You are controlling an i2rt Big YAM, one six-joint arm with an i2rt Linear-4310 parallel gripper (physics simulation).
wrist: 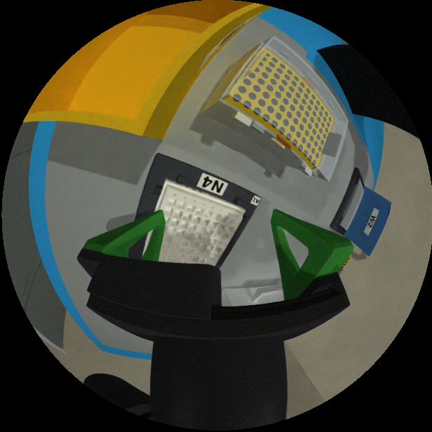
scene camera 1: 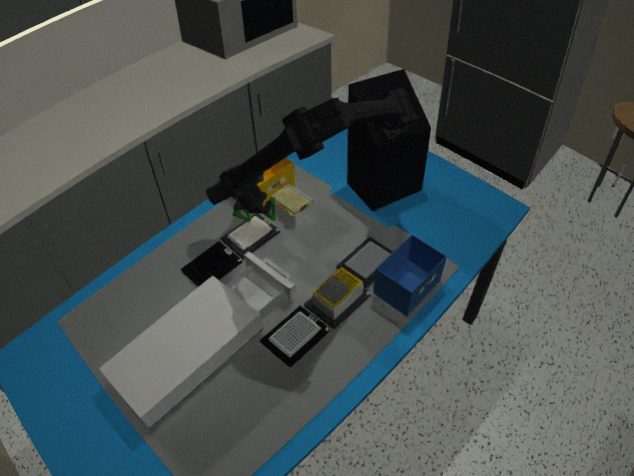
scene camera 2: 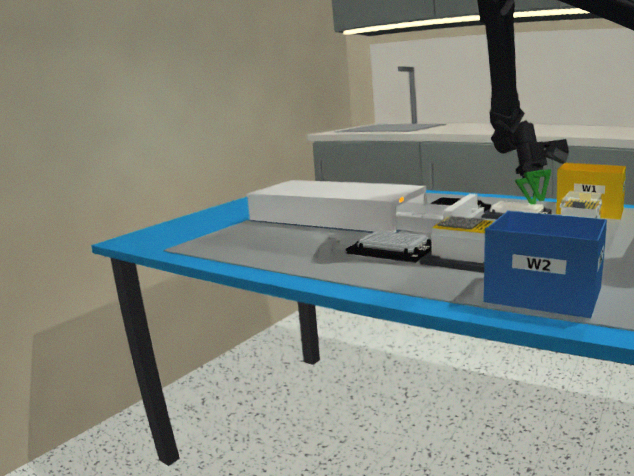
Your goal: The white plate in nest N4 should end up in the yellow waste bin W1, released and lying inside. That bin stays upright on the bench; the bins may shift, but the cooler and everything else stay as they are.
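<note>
The white plate lies flat in the dark nest N4. My gripper is open and empty, above the plate. In the wrist view the plate is turned relative to the fingers: the left finger overlaps its left part, and the right finger is off to its right. The gripper body hides the plate's near end there. The yellow bin W1 stands upright behind the nest, partly hidden by the arm in scene camera 1.
A clear box with a yellow perforated rack stands beside W1, close to N4. A black nest and a white instrument with its drawer out are on N4's other side. The blue bin W2 stands farther off.
</note>
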